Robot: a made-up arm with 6 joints. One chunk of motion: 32 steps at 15 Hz.
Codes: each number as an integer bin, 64 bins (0 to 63) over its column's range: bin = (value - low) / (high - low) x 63, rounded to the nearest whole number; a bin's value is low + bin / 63 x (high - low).
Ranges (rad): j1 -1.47..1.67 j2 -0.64..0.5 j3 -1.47..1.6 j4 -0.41..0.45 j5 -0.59..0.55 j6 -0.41..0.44
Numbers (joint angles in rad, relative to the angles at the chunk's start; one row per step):
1: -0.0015 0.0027 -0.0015 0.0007 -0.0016 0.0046
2: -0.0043 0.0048 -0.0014 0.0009 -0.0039 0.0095
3: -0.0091 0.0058 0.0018 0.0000 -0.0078 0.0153
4: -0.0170 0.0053 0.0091 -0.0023 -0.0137 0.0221
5: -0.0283 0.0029 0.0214 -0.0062 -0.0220 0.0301
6: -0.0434 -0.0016 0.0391 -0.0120 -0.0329 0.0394
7: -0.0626 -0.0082 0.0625 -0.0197 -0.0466 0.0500
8: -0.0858 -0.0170 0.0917 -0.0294 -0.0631 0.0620
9: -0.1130 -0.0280 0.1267 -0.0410 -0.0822 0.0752
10: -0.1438 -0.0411 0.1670 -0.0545 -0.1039 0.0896
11: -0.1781 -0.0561 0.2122 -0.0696 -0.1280 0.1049
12: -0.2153 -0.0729 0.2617 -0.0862 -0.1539 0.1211
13: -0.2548 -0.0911 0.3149 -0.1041 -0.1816 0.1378
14: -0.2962 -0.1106 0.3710 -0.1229 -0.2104 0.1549
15: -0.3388 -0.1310 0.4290 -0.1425 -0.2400 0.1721
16: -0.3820 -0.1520 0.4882 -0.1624 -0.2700 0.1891
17: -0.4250 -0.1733 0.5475 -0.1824 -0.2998 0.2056
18: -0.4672 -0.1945 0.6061 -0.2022 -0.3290 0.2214
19: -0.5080 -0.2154 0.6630 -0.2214 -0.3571 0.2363
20: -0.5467 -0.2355 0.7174 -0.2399 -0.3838 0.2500
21: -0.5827 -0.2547 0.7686 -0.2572 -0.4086 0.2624
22: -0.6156 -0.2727 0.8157 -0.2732 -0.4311 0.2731
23: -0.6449 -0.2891 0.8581 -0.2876 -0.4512 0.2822
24: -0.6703 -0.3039 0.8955 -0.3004 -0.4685 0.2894
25: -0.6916 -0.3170 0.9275 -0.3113 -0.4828 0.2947
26: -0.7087 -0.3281 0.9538 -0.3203 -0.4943 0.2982
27: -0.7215 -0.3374 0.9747 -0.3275 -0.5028 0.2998
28: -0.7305 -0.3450 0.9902 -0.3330 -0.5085 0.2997
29: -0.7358 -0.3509 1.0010 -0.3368 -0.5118 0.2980
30: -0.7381 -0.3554 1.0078 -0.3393 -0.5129 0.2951
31: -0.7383 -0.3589 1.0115 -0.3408 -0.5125 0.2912
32: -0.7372 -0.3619 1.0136 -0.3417 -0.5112 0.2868
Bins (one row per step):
1: 29 36 30 30 33 31
2: 29 36 30 30 32 31
3: 29 36 30 30 32 32
4: 29 36 30 30 32 32
5: 29 36 31 30 31 33
6: 29 35 31 29 31 33
7: 28 35 31 29 30 34
8: 28 34 32 28 29 35
9: 27 34 33 27 28 36
10: 27 33 34 26 27 37
11: 26 32 35 25 26 38
12: 25 31 36 24 24 39
13: 24 30 37 22 23 41
14: 24 29 38 21 21 42
15: 23 28 39 20 19 43
16: 22 27 40 18 18 44
17: 21 26 41 17 16 46
18: 20 25 43 15 14 47
19: 19 23 44 14 13 48
20: 19 22 45 12 11 49
21: 18 21 46 11 10 50
22: 17 20 47 10 9 51
23: 17 19 48 9 8 51
24: 16 19 49 8 7 52
25: 16 18 49 7 6 52
26: 15 17 50 7 5 52
27: 15 17 50 6 5 53
28: 15 16 50 6 5 53
29: 15 16 51 5 4 52
30: 15 16 51 5 4 52
31: 15 16 51 5 4 52
32: 15 15 51 5 4 52

